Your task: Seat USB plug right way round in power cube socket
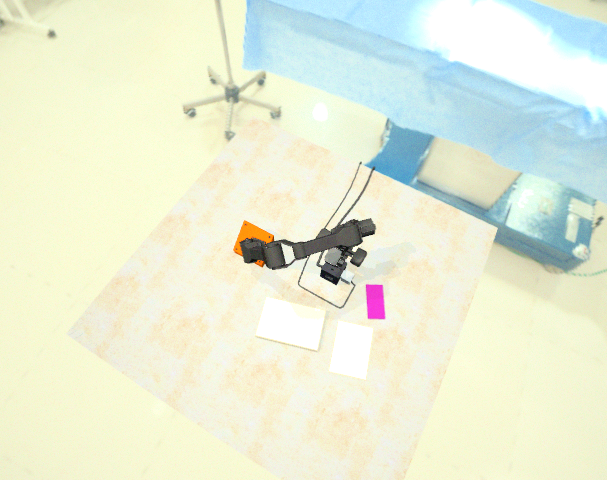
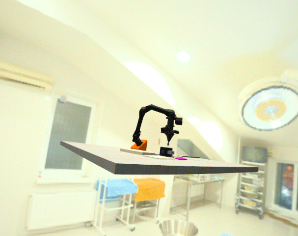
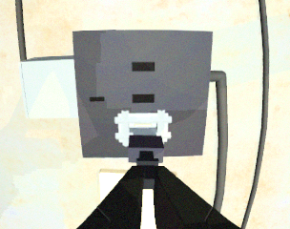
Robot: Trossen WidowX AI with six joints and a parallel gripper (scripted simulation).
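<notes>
My gripper tip is now 2 cm above the USB plug. Round my gripper tip: magenta card (20 cm ahead, 6 cm to the right, 12 cm below).
</notes>
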